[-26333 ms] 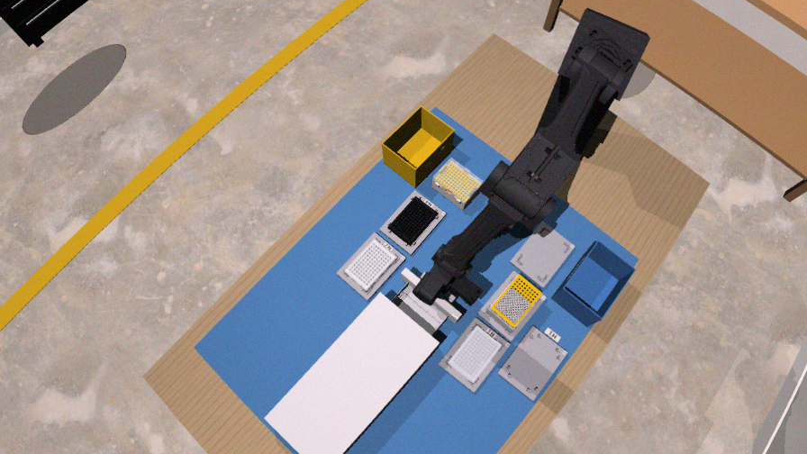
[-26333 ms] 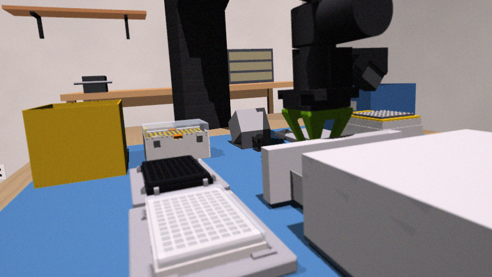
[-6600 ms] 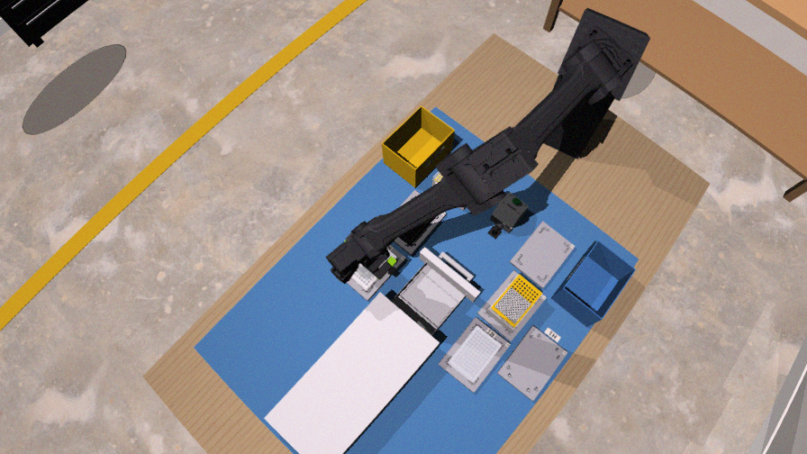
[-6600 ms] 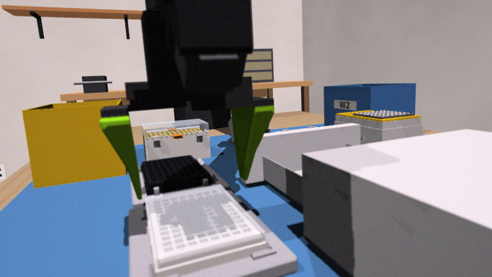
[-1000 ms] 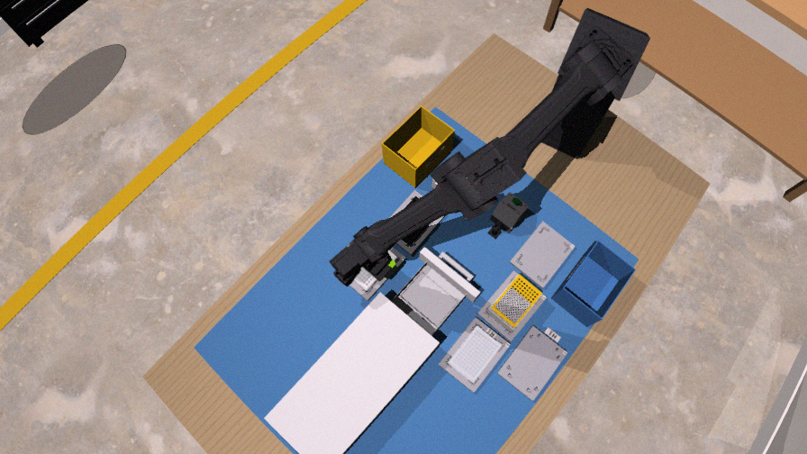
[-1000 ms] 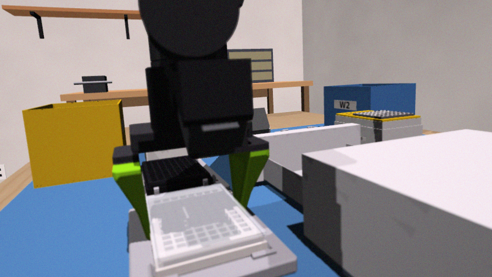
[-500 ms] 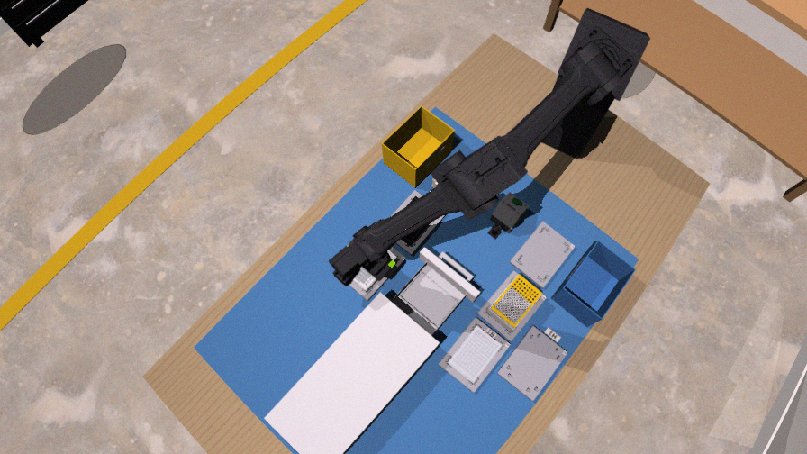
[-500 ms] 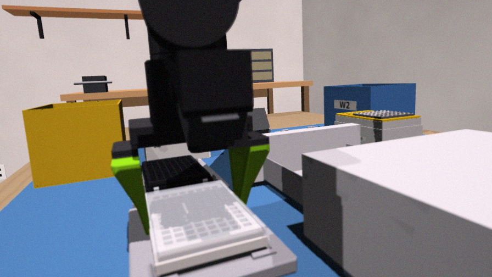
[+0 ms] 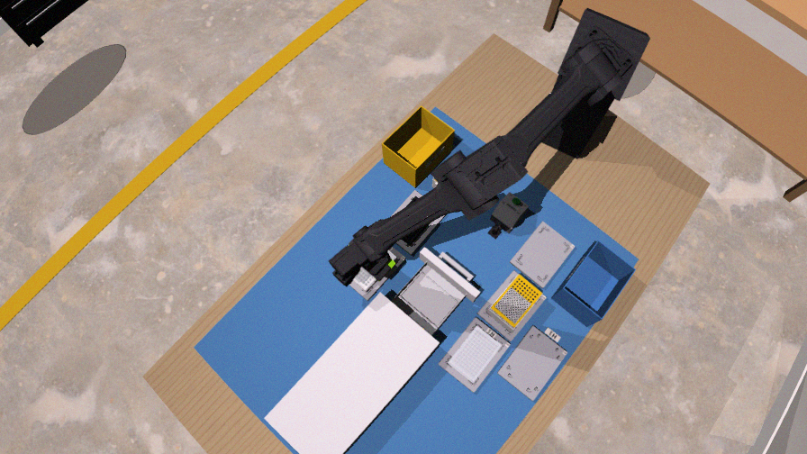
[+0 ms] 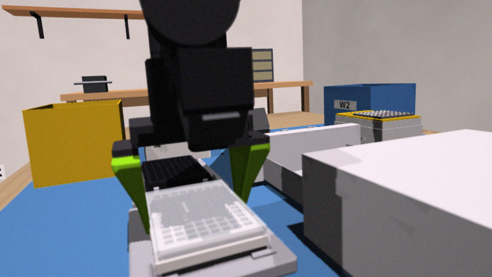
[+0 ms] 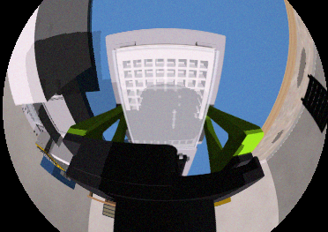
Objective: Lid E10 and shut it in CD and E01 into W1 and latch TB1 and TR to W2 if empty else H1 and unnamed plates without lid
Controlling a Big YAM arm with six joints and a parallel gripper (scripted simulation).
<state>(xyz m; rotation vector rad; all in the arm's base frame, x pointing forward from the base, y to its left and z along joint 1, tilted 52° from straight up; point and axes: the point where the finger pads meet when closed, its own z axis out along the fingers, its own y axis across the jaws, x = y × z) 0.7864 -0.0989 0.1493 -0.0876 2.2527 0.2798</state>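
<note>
Right now the white assay plate is right at my hand. From my hand the other things lie so: black plate (17 cm behind, 4 cm to the right, 1 cm below); then nest N2 (2 cm below); then clear lid (1 cm above).
</note>
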